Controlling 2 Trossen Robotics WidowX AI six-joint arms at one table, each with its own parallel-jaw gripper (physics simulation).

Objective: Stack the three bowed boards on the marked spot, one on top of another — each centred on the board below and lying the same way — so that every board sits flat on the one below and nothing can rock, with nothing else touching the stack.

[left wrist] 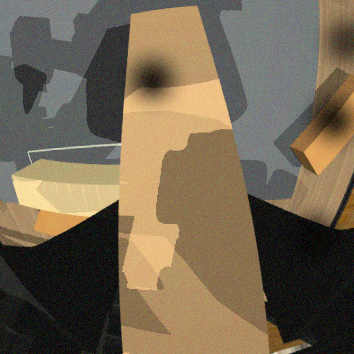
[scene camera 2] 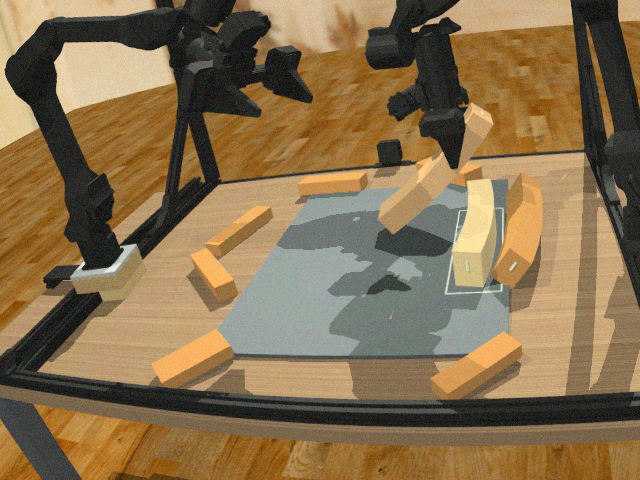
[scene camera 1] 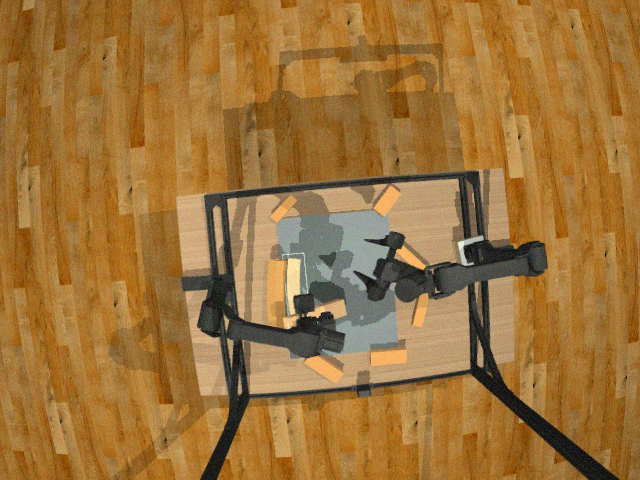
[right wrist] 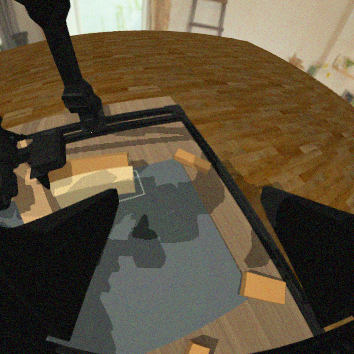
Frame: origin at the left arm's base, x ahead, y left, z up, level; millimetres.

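Where they show: left gripper, fingertip midpoint: (left wrist: 182,199) (scene camera 2: 455,162) (scene camera 1: 306,318) (right wrist: 33,191); right gripper, fingertip midpoint: (scene camera 2: 286,106) (scene camera 1: 359,255) (right wrist: 190,194); left arm's base, origin of the base link: (scene camera 1: 222,288) (right wrist: 90,124); right arm's base, origin of the base link: (scene camera 2: 103,260) (scene camera 1: 473,252).
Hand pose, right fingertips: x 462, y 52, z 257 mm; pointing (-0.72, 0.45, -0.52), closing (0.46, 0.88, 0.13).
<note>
Things, the pixels of their top centre, and the offset from my right fingertips. "spot": a spot on its surface instead. Level surfaces: height alone.
- pale yellow bowed board, middle of its top: (left wrist: 107,193) (scene camera 2: 473,210) (right wrist: 78,184) (scene camera 1: 296,295) dx -205, dy -111, dz -218 mm
- white outlined spot, surface spot: (scene camera 2: 465,293) spot: dx -185, dy +25, dz -270 mm
- orange bowed board, middle of its top: (scene camera 2: 516,201) (right wrist: 75,159) (scene camera 1: 276,296) dx -269, dy -104, dz -206 mm
- grey-blue mat, its level: dz -271 mm
A pale yellow bowed board (scene camera 1: 293,284) (scene camera 2: 478,227) (left wrist: 70,185) (right wrist: 95,186) lies over the white outlined spot (scene camera 1: 305,268) (scene camera 2: 465,293), nearer its left line in scene camera 1. An orange bowed board (scene camera 1: 276,289) (scene camera 2: 522,227) (right wrist: 95,162) lies alongside it, outside the outline, rolled over at a slant; whether they touch is unclear. My left gripper (scene camera 1: 309,316) (scene camera 2: 450,160) (left wrist: 182,199) is shut on a tan bowed board (scene camera 2: 413,196) (left wrist: 175,150), held steeply tilted above the mat. My right gripper (scene camera 1: 360,256) (scene camera 2: 285,107) (right wrist: 190,194) is open and empty, high over the mat.
Small orange blocks (scene camera 1: 283,208) (scene camera 1: 387,200) (scene camera 1: 388,356) (scene camera 1: 324,368) stand around the grey-blue mat (scene camera 1: 356,224) (scene camera 2: 289,330). Two more blocks (scene camera 2: 213,274) (scene camera 2: 239,229) lie below the right arm's side. A black frame (scene camera 1: 330,184) borders the table.
</note>
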